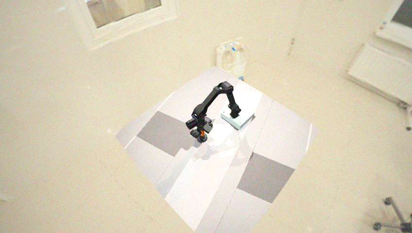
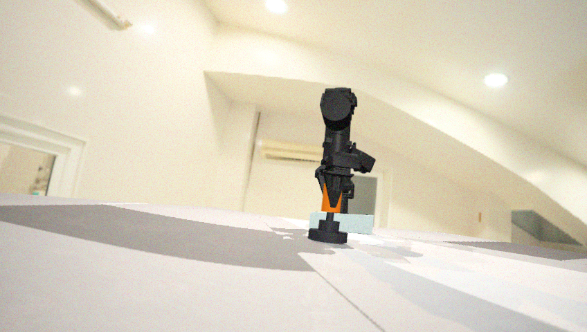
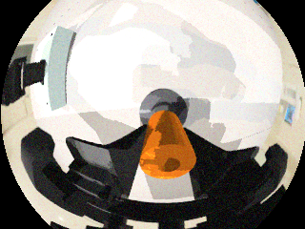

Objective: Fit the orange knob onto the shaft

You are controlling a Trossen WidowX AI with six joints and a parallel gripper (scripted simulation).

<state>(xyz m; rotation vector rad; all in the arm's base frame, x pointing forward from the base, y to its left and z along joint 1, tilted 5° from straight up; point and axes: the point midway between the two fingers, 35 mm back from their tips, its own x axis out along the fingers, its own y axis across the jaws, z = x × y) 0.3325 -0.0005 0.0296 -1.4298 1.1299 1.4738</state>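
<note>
Right now the orange knob is 2 cm above my gripper tip. Round my gripper tip: pedestal (4 cm below).
</note>
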